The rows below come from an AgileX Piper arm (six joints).
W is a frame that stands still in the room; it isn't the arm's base.
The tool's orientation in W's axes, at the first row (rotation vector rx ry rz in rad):
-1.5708 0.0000 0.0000
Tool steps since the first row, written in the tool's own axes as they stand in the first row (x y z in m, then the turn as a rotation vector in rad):
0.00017 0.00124 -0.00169 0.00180 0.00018 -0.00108
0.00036 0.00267 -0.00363 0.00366 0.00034 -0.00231
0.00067 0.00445 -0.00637 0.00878 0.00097 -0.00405
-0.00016 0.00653 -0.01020 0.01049 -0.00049 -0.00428
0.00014 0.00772 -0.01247 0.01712 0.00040 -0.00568
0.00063 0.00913 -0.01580 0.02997 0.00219 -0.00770
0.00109 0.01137 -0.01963 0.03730 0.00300 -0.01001
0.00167 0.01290 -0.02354 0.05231 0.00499 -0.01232
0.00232 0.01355 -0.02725 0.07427 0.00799 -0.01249
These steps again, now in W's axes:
0.00017 -0.00169 -0.00124 0.00180 -0.00108 -0.00018
0.00036 -0.00363 -0.00267 0.00366 -0.00231 -0.00034
0.00067 -0.00637 -0.00445 0.00878 -0.00405 -0.00097
-0.00016 -0.01020 -0.00653 0.01049 -0.00428 0.00049
0.00014 -0.01247 -0.00772 0.01712 -0.00568 -0.00040
0.00063 -0.01580 -0.00913 0.02997 -0.00770 -0.00219
0.00109 -0.01963 -0.01137 0.03730 -0.01001 -0.00300
0.00167 -0.02354 -0.01290 0.05231 -0.01232 -0.00499
0.00232 -0.02725 -0.01355 0.07427 -0.01249 -0.00799

